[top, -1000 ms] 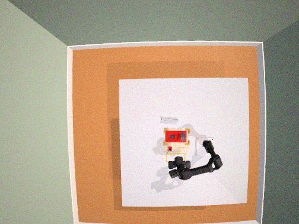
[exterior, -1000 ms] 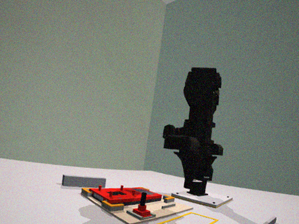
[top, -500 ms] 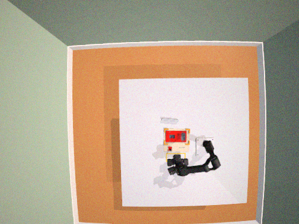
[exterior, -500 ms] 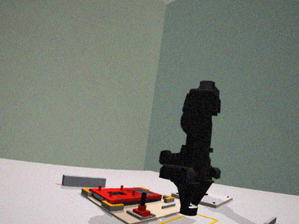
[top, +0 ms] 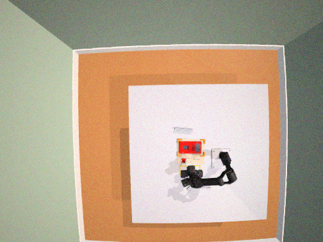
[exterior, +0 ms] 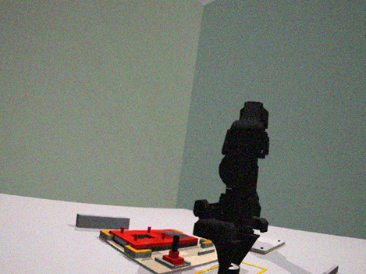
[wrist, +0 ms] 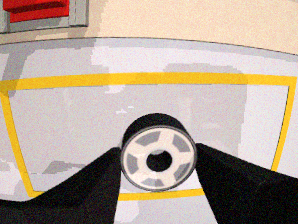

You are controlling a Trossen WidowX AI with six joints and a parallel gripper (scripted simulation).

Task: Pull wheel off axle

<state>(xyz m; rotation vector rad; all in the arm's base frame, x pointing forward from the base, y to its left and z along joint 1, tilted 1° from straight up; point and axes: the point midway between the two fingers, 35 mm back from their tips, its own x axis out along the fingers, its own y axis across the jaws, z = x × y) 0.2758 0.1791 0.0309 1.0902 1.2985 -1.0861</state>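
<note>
Right now the black wheel is right at my gripper tip.
</note>
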